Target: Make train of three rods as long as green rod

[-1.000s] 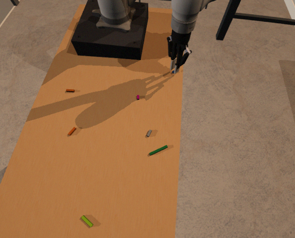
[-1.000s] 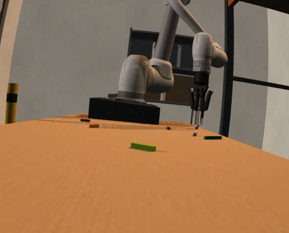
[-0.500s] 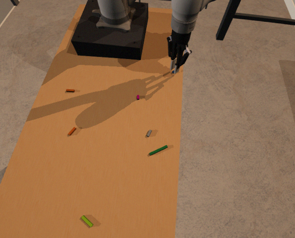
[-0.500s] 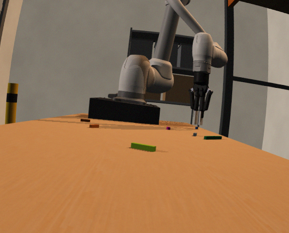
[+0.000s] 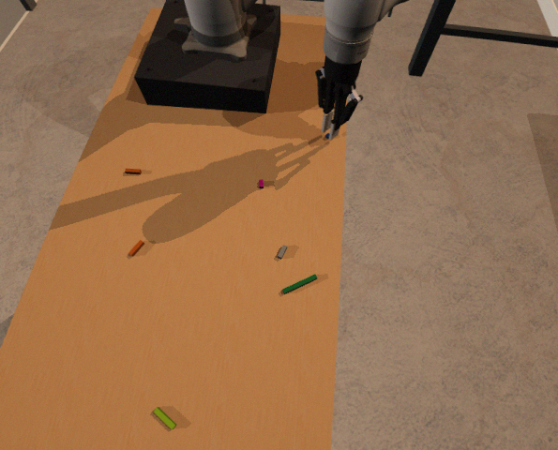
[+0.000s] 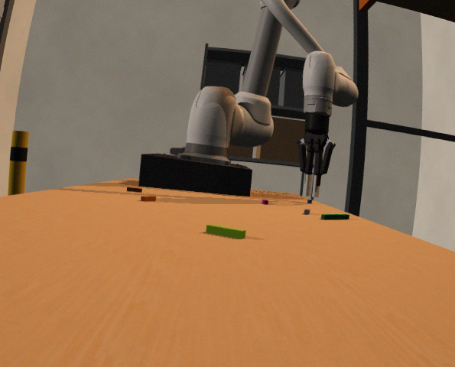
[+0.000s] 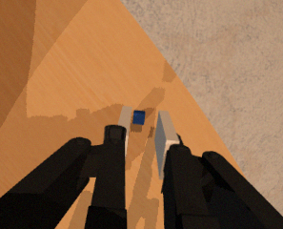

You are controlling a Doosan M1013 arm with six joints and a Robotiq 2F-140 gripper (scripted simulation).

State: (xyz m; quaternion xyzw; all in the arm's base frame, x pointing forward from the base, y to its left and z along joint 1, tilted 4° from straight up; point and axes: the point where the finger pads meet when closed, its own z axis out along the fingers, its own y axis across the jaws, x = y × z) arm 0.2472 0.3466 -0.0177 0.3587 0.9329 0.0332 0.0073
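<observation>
Right now my hand is 5 cm above the blue rod. Round my hand: green rod: 41 cm ahead, 3 cm to the right, 5 cm below; then magenta rod: 17 cm ahead, 15 cm to the right, 5 cm below; then grey rod: 34 cm ahead, 7 cm to the right, 5 cm below.
</observation>
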